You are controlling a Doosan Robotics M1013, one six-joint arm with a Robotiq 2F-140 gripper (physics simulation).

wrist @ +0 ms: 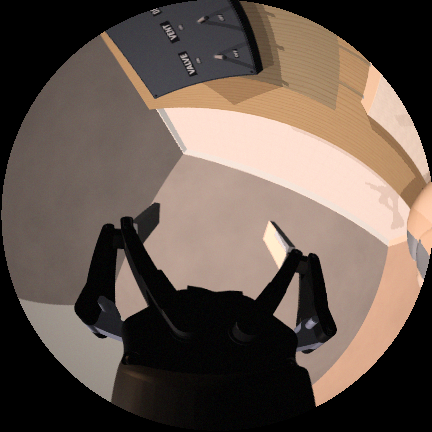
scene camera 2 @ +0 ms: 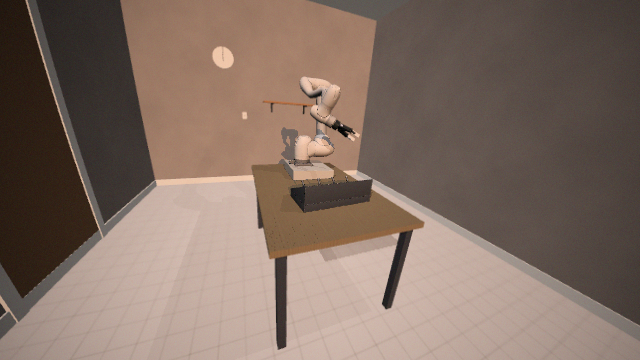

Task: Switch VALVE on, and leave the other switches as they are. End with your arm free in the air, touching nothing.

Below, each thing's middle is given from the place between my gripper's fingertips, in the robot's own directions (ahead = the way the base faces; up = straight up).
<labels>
Right now my hand is 21 cm short of the switch panel (scene camera 2: 310, 198), 29 cm to the left of it and 32 cm above it.
</labels>
